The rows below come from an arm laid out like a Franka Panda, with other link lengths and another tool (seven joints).
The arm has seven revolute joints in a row. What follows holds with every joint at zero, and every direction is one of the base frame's.
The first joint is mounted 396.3 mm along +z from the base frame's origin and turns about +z.
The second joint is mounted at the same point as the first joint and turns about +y.
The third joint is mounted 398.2 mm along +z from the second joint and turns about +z.
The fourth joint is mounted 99 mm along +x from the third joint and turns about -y.
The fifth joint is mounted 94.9 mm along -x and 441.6 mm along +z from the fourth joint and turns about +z.
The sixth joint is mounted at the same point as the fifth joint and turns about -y.
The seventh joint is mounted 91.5 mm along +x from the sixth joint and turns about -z.
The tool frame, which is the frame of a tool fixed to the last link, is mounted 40 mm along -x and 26 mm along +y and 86.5 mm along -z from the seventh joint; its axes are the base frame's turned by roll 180, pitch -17.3 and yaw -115 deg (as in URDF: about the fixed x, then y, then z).
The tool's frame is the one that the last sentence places.
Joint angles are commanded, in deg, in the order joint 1, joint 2, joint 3, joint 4, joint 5, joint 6, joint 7. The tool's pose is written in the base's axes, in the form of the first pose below.
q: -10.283, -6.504, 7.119, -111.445, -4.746, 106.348, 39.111
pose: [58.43 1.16 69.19 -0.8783 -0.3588 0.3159 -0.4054 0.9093 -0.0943]
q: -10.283, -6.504, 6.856, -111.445, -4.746, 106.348, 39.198
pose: [58.44 0.88 69.19 -0.8806 -0.3537 0.3155 -0.3998 0.9118 -0.0939]
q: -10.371, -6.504, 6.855, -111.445, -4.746, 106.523, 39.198
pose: [58.46 0.79 69.22 -0.8820 -0.3525 0.3128 -0.3984 0.9123 -0.0952]
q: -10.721, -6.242, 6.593, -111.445, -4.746, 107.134, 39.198
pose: [58.69 0.13 69.04 -0.8873 -0.3442 0.3070 -0.3890 0.9161 -0.0969]
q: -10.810, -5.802, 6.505, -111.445, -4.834, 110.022, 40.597
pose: [59.44 -0.06 69.01 -0.9076 -0.3238 0.2673 -0.3637 0.9244 -0.1149]
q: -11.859, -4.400, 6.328, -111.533, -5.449, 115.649, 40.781
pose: [60.86 -1.51 68.29 -0.9283 -0.3102 0.2050 -0.3430 0.9273 -0.1501]
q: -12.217, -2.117, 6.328, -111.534, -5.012, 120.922, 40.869
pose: [62.62 -2.06 66.75 -0.9383 -0.3103 0.1523 -0.3332 0.9293 -0.1595]
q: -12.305, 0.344, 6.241, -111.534, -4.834, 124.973, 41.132
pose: [64.22 -2.46 64.75 -0.9432 -0.3088 0.1226 -0.3259 0.9314 -0.1619]
